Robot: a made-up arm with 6 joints. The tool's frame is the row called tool.
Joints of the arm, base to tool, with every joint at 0 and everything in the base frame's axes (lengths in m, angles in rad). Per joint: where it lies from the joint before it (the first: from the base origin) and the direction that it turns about. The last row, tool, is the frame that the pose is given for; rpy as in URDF.
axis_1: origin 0 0 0.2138 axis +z
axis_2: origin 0 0 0 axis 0 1 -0.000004
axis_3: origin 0.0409 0 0.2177 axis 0 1 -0.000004
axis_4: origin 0.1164 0 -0.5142 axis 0 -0.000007 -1
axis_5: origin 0 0 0 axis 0 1 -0.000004
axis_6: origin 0.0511 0 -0.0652 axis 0 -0.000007 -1
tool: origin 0 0 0 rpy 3.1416 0 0
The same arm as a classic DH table. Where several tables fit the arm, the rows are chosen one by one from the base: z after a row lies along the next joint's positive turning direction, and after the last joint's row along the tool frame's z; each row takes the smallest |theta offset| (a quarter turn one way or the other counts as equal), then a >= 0, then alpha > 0; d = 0 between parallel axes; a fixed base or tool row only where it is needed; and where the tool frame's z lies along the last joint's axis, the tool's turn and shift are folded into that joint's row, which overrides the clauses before.
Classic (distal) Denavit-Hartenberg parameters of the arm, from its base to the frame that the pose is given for. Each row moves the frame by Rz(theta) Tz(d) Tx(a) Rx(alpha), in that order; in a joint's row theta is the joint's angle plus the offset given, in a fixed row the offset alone. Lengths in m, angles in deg.
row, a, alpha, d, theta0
axis_1, 0, -90, 0.2138, 0
axis_2, 0.2215, 0, 0, -79.36
axis_3, 0.1164, -90, 0, 79.36
axis_4, 0, 90, 0.5142, 0
axis_5, 0.0511, -90, 0, 0
axis_6, 0, 0, 0.0652, 0

